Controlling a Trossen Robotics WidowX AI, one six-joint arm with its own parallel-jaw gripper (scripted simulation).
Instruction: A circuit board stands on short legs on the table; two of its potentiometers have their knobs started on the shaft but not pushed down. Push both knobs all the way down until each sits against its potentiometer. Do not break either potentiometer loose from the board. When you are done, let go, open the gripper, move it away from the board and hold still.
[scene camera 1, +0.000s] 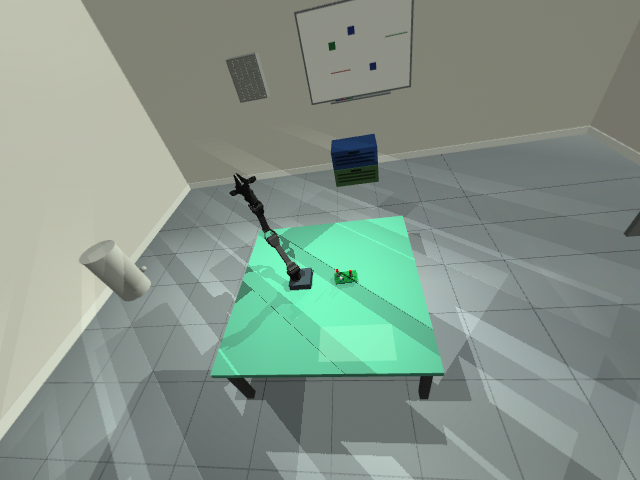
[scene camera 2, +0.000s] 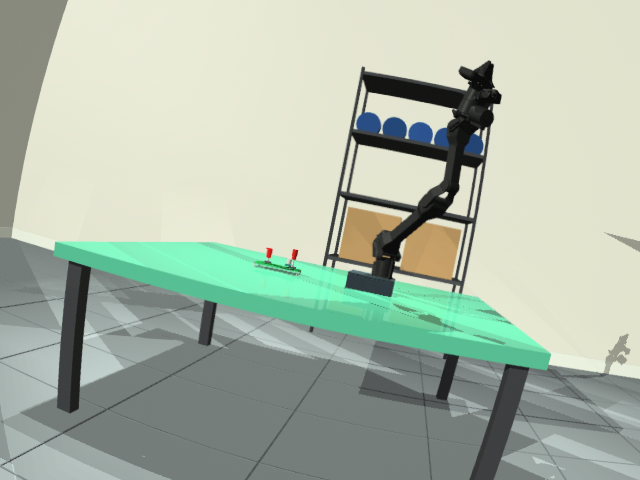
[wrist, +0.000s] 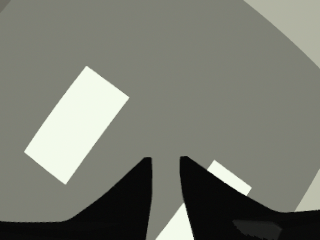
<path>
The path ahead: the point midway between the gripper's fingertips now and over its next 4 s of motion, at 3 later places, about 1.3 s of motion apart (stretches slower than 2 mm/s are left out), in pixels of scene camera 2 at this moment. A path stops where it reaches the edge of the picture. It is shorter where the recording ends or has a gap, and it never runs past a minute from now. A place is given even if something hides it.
My gripper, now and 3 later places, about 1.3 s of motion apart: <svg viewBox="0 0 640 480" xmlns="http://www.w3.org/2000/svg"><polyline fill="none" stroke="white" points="491,62 402,73 302,144 296,235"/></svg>
</path>
